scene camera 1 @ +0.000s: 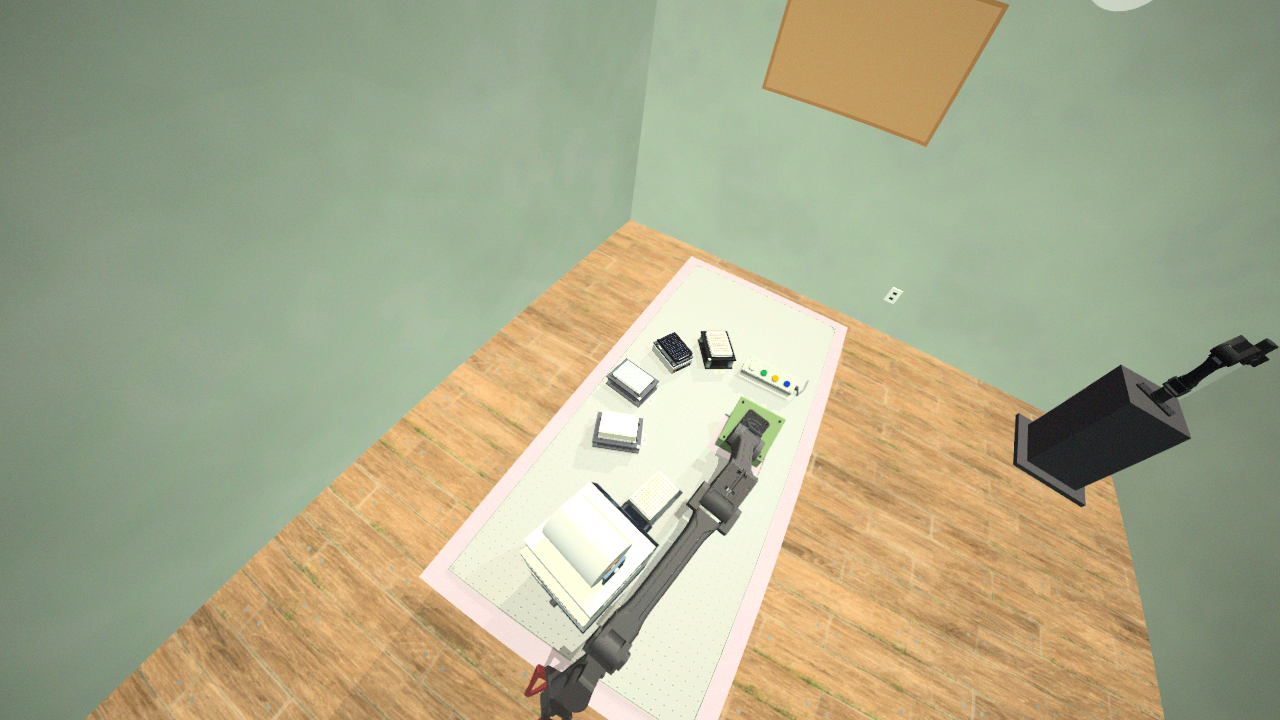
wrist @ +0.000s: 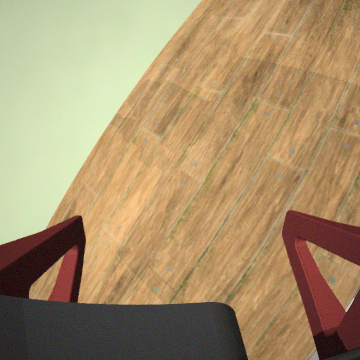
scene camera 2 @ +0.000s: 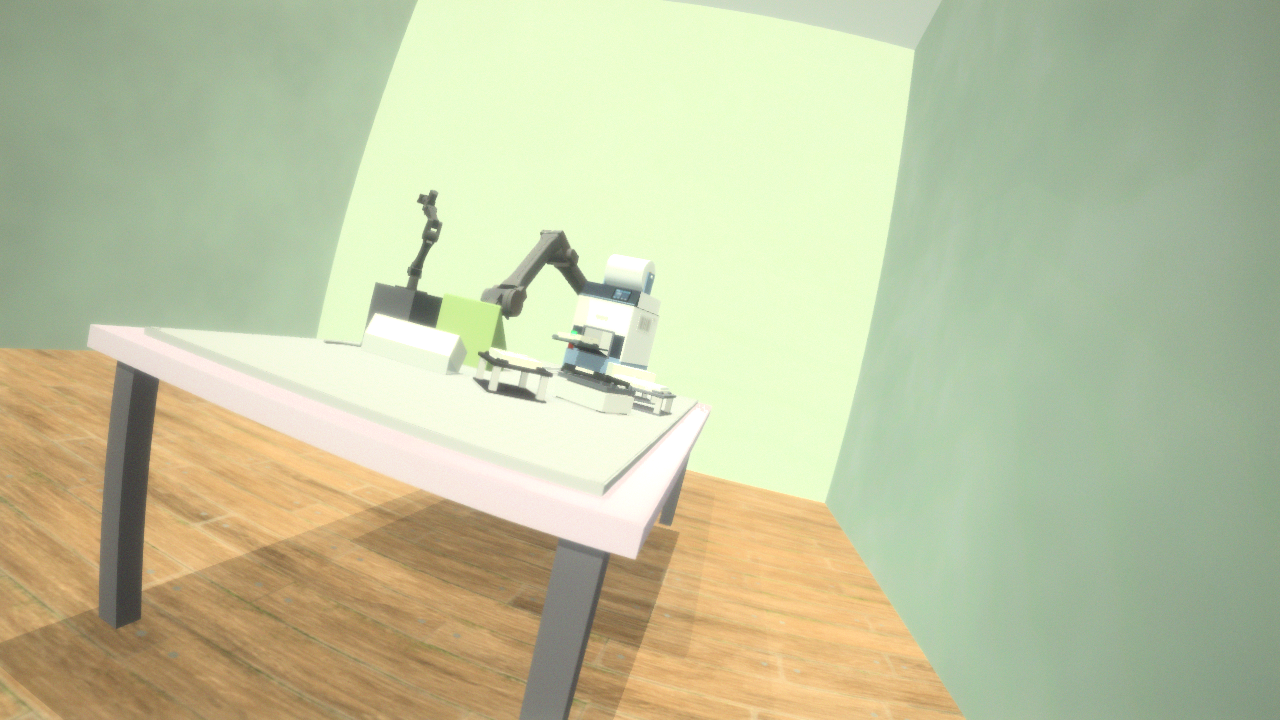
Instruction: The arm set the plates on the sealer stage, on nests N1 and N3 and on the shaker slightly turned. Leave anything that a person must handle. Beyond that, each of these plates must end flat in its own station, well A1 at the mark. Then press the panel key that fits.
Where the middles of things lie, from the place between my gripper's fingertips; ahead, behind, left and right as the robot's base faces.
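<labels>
Cream plate [scene camera 1: 658,490]: 600 mm to the right of my hand, 90 mm ahead of it, 20 mm below it.
</labels>
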